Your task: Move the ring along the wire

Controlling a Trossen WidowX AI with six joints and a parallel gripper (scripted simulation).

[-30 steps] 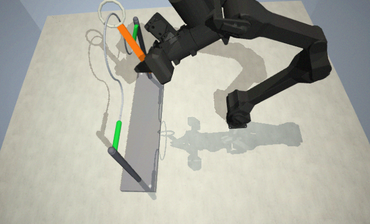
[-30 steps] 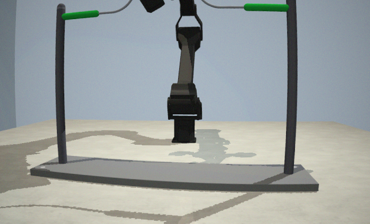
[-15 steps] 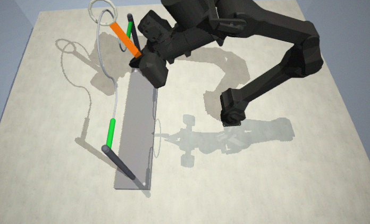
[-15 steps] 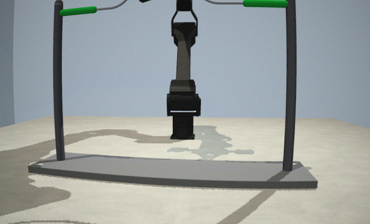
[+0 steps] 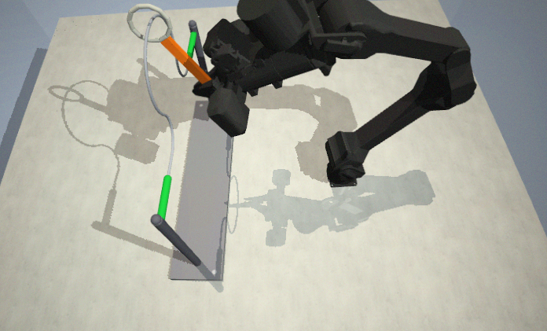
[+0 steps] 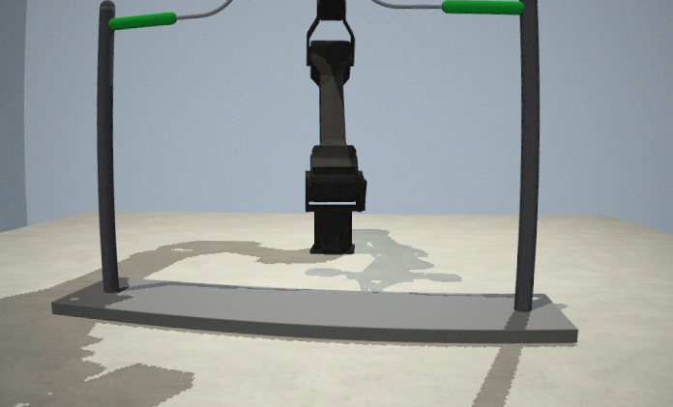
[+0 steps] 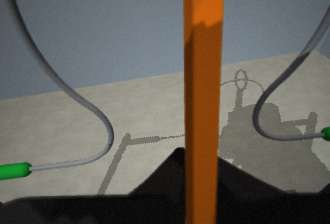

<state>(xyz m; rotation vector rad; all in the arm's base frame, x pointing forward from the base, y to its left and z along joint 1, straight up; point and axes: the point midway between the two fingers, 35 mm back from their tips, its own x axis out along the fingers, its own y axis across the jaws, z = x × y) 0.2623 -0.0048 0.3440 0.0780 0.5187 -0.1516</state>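
Right now the ring with orange handle is 9 cm above my gripper tip, 1 cm to the right of it and 1 cm ahead of it.
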